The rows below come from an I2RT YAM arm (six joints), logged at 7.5 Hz.
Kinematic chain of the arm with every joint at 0, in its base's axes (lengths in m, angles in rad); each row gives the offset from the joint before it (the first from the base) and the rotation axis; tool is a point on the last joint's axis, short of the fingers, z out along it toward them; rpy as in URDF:
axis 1: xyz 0 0 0.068 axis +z
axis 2: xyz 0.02 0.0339 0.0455 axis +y
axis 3: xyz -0.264 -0.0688 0 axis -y
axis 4: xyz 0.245 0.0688 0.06 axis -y
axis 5: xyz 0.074 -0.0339 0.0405 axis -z
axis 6: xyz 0.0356 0 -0.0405 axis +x
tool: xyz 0 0 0 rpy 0 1.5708 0
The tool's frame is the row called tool.
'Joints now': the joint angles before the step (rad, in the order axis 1, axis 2, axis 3, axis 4, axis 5, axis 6). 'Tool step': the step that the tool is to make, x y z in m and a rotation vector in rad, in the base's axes. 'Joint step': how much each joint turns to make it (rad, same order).
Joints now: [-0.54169, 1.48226, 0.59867, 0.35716, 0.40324, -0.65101]
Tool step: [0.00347, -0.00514, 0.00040, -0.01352, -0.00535, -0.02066]
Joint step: [-0.00704, 0.02387, 0.01740, 0.01843, 0.01619, -0.00093]
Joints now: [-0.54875, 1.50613, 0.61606, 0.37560, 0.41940, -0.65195]
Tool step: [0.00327, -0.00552, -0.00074, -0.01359, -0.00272, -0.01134]
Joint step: [-0.00921, 0.02672, 0.01494, 0.02476, 0.00679, -0.00857]
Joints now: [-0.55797, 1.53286, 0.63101, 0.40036, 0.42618, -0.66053]
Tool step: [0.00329, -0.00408, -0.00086, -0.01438, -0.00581, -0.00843]
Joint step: [-0.00480, 0.02401, 0.01127, 0.02819, 0.00750, -0.00692]
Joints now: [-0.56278, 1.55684, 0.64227, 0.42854, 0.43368, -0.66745]
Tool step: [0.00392, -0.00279, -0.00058, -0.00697, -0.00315, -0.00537]
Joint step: [-0.00018, 0.02121, 0.01457, 0.01364, 0.00655, -0.00146]
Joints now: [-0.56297, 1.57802, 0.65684, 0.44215, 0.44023, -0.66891]
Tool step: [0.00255, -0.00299, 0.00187, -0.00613, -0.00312, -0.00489]
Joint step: [-0.00340, 0.00957, 0.01574, 0.00090, 0.00293, -0.00269]
